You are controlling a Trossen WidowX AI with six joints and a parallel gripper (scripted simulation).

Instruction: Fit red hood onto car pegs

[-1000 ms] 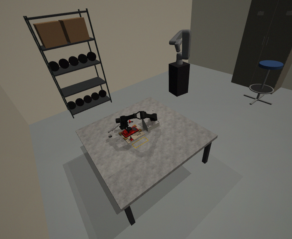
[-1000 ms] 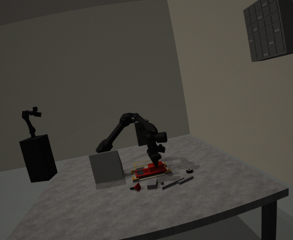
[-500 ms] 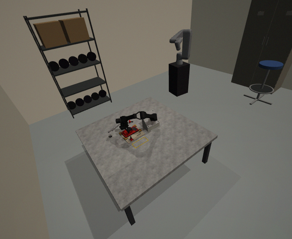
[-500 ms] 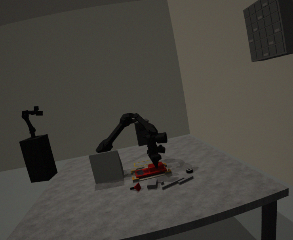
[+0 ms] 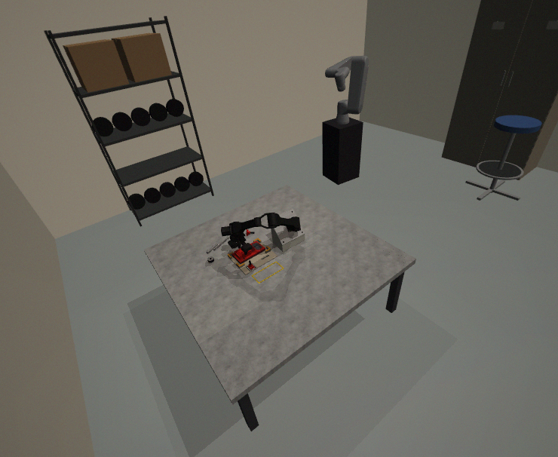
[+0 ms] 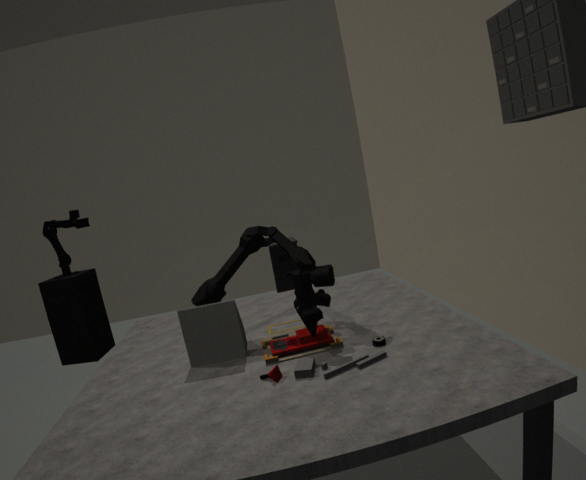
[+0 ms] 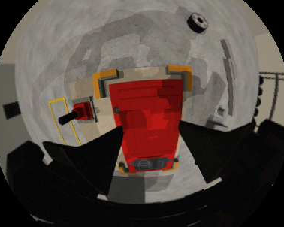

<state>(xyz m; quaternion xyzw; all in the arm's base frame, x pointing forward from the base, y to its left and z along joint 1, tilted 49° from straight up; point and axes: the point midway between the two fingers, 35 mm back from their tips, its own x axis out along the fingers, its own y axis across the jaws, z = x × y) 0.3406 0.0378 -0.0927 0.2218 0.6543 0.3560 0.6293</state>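
Right now my gripper tip is right at the red hood. From my gripper tip the other things lie so: black wheel: 200 mm ahead, 90 mm to the right, 30 mm below.
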